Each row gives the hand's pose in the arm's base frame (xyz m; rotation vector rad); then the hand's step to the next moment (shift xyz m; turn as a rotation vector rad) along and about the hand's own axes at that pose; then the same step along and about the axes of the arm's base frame.
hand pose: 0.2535 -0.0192 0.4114 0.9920 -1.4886 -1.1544
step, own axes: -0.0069 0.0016 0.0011 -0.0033 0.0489 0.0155
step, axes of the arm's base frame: 0.0002 0.0072 0.0000 -0.0164 0.0167 0.0458
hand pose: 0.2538 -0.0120 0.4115 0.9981 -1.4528 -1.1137
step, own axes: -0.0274 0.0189 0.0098 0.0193 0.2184 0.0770
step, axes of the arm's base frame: -0.0062 0.0321 0.0116 -0.0861 0.0429 0.2115
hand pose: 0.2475 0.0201 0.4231 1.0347 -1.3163 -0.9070
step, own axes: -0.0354 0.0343 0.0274 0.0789 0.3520 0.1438
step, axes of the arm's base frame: -0.0313 0.0420 0.0209 -0.1553 0.0222 0.3552
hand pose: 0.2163 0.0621 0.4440 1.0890 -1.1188 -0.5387
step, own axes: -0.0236 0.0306 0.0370 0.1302 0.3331 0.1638
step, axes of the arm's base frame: -0.0476 0.0163 0.0182 -0.1505 -0.0354 0.3617
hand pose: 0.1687 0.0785 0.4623 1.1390 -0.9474 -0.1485
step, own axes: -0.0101 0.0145 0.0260 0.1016 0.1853 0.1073
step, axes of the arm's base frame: -0.0296 -0.0062 0.0086 -0.0771 -0.0470 0.2191
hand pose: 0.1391 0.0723 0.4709 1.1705 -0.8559 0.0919
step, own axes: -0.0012 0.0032 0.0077 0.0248 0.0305 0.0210
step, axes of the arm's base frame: -0.0065 -0.0046 0.0026 -0.0089 -0.0134 0.0416
